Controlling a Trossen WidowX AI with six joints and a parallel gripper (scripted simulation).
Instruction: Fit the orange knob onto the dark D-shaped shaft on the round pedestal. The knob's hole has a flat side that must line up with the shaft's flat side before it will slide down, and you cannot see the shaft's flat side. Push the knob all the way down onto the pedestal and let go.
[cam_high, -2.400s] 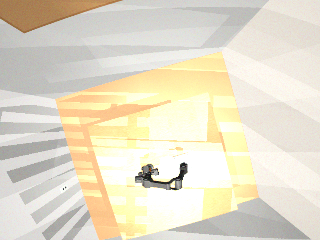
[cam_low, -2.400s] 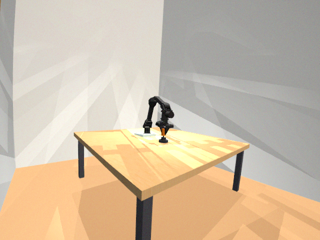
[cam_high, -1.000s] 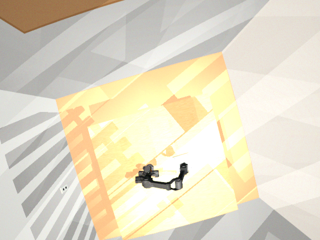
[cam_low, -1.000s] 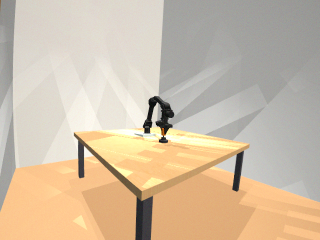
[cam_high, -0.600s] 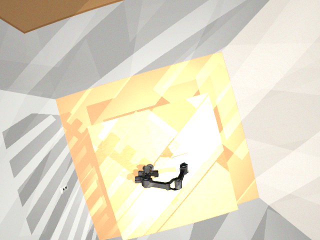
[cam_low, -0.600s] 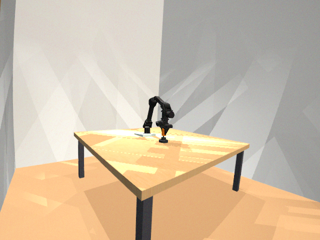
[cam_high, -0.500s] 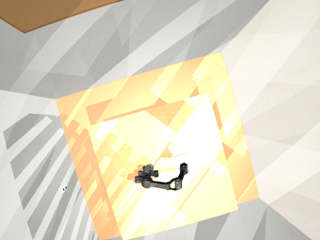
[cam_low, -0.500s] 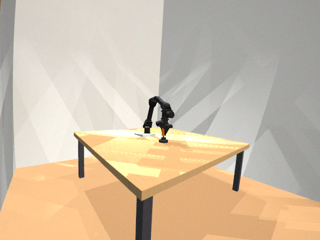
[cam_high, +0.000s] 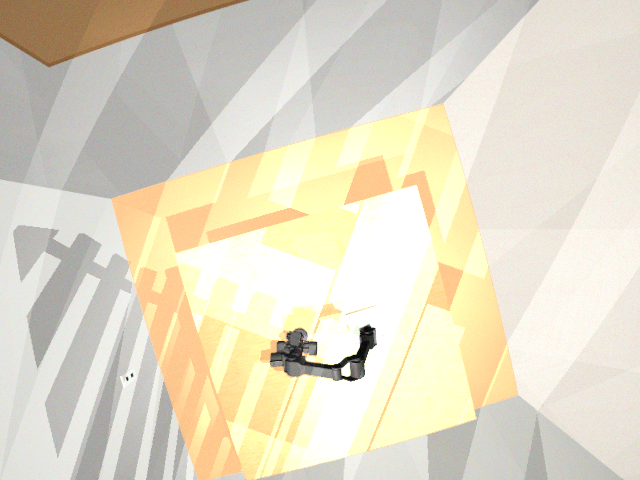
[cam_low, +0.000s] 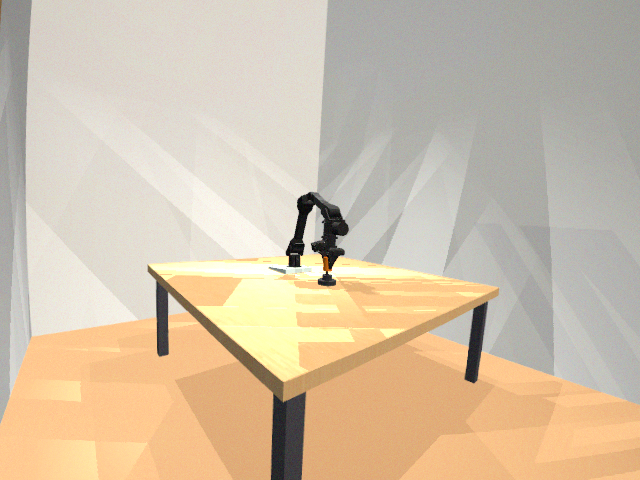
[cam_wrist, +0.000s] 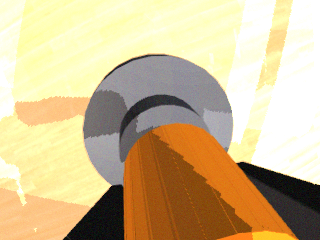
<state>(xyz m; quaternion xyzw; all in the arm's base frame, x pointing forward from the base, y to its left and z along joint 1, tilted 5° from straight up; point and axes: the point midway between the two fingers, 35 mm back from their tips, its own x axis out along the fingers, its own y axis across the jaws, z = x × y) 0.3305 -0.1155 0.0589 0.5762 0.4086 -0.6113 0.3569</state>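
Now: gripper tip 2 cm below the orange knob. The rest, counted from my gripper tip: pedestal (4 cm below).
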